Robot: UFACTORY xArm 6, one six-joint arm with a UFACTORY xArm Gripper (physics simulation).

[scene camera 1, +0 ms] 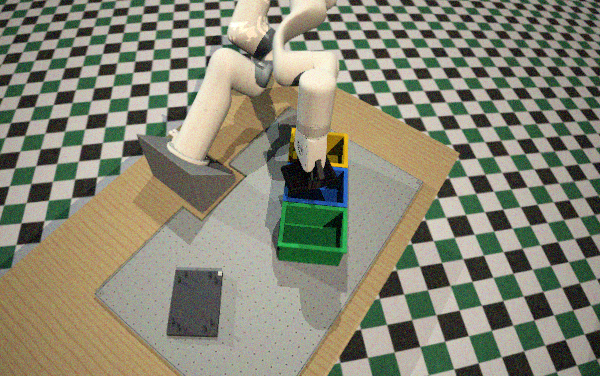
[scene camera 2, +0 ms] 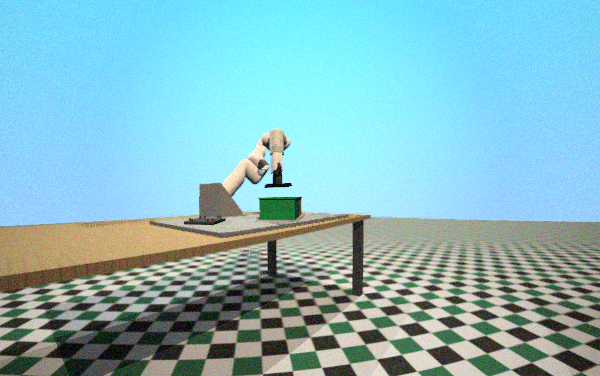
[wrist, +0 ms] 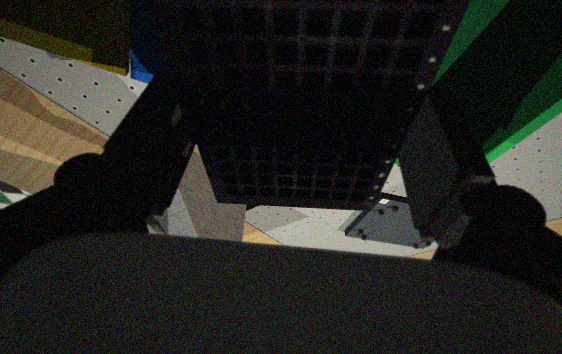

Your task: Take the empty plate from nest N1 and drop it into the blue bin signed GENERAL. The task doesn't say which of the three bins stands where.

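Where they show: gripper, fingertip midpoint: (scene camera 1: pixel 308 174) (scene camera 2: pixel 277 185) (wrist: pixel 298 112); arm's base at its link origin: (scene camera 1: pixel 187 154) (scene camera 2: pixel 220 197).
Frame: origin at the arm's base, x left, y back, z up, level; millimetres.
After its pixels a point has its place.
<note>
My gripper (scene camera 1: pixel 316 176) {z 63, x 136, y -319 mm} (scene camera 2: pixel 278 181) {z 63, x 136, y -319 mm} (wrist: pixel 298 112) {z 63, x 136, y -319 mm} is shut on the dark plate (scene camera 1: pixel 299 178) {z 67, x 109, y -312 mm} (scene camera 2: pixel 270 185) {z 60, x 76, y -331 mm} (wrist: pixel 300 125) {z 65, x 132, y -317 mm}, whose face shows a grid of small wells in the wrist view. The plate hangs nearly level above the bins, over the left and middle part of the blue bin (scene camera 1: pixel 325 203) {z 1, x 132, y -388 mm} (wrist: pixel 139 69) {z 1, x 171, y -234 mm}, clear of the rims in scene camera 2. The blue bin is the middle one of a row of three. The dark nest (scene camera 1: pixel 195 302) {z -87, x -260, y -297 mm} (scene camera 2: pixel 204 220) {z -87, x -285, y -328 mm} (wrist: pixel 387 227) {z -87, x -244, y -269 mm} lies with no plate on it; its label is not readable. No bin sign is readable.
The yellow bin (scene camera 1: pixel 346 150) {z 1, x 319, y -324 mm} (wrist: pixel 107 64) {z 1, x 183, y -221 mm} adjoins the blue bin on the far side, the green bin (scene camera 1: pixel 312 254) {z -40, x 13, y -443 mm} (scene camera 2: pixel 277 209) {z -52, x 12, y -442 mm} (wrist: pixel 525 132) {z 1, x -3, y -420 mm} on the near side. The grey wedge-shaped arm base (scene camera 1: pixel 187 182) {z 19, x -69, y -84 mm} (scene camera 2: pixel 215 201) {z -20, x -70, y -63 mm} stands left of the bins, beside the perforated mat (scene camera 1: pixel 250 310) {z -99, x -183, y -409 mm}.
</note>
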